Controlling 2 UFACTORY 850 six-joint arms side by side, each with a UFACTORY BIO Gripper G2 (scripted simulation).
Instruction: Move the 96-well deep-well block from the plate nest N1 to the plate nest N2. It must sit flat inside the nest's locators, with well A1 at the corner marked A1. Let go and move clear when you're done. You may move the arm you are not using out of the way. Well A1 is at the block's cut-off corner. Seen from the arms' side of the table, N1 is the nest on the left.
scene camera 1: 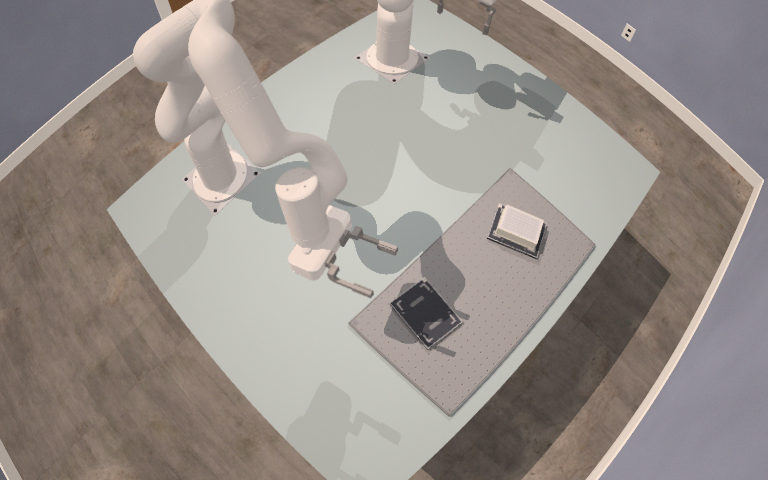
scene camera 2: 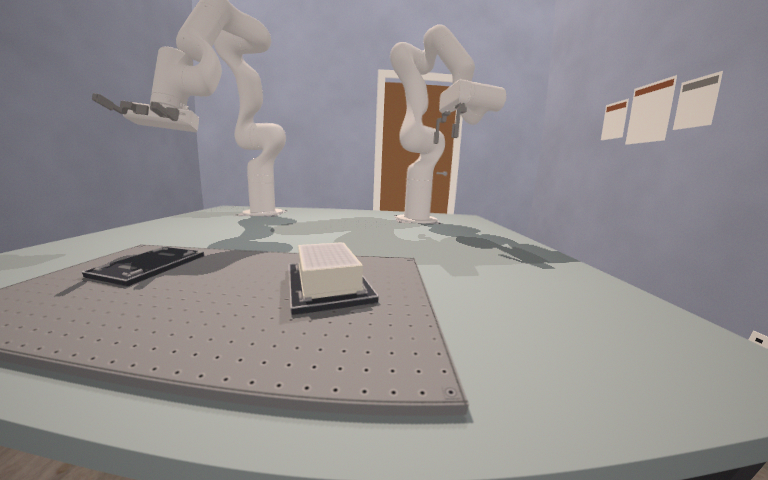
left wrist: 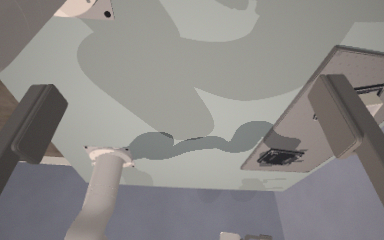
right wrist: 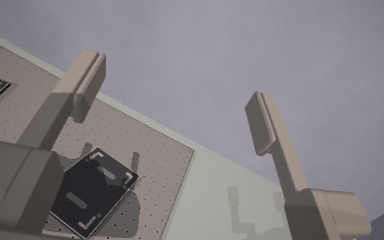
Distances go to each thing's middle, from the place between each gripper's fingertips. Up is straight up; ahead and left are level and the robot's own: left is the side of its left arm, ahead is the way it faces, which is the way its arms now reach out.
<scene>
My right gripper is now 110 mm short of the cream deep-well block (scene camera 2: 330,269), 470 mm to the right of it and 290 mm above it. From my right hand the other things lie so: plate nest N2 (scene camera 1: 432,307): 100 mm ahead, 100 mm to the left, 320 mm below; plate nest N1 (scene camera 2: 295,280): 110 mm ahead, 470 mm to the left, 320 mm below.
My left gripper is now 520 mm short of the cream deep-well block, 280 mm to the left of it and 300 mm above it. The rest, counted from my left hand: plate nest N2: 510 mm ahead, 650 mm to the right, 330 mm below; then plate nest N1: 520 mm ahead, 280 mm to the right, 330 mm below.
</scene>
